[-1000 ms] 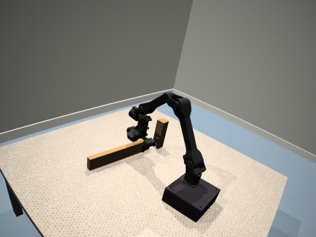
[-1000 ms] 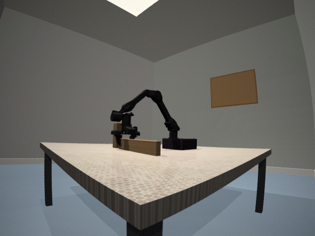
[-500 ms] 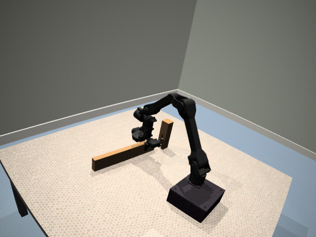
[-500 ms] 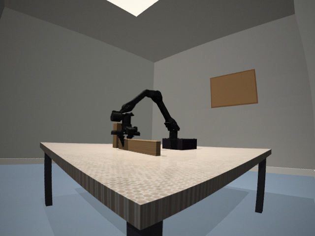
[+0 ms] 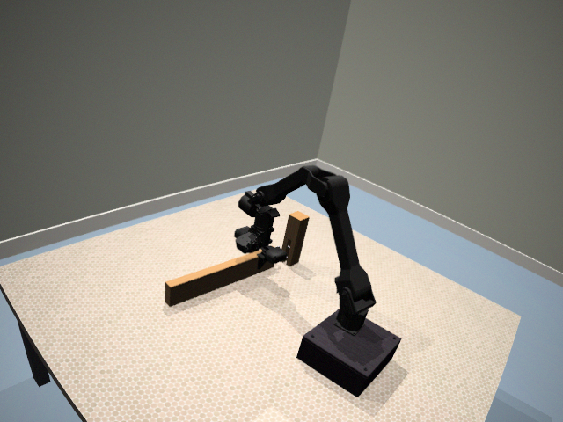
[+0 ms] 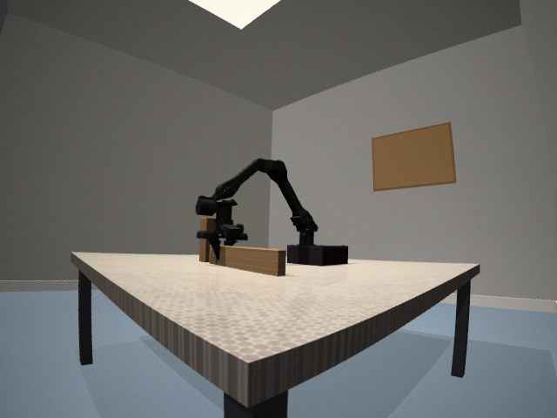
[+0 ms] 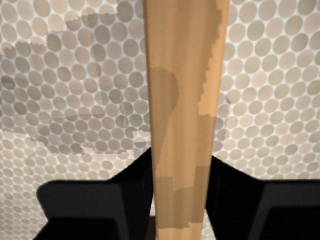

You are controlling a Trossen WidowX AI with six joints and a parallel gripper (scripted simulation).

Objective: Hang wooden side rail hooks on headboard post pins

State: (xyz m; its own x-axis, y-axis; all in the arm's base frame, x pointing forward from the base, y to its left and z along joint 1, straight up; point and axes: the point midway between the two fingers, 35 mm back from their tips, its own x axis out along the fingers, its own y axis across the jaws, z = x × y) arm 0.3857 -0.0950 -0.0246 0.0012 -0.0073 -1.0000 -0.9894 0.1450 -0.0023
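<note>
Now: gripper tip 30 mm past the headboard post, 140 mm to the left of it and 60 mm below it.
</note>
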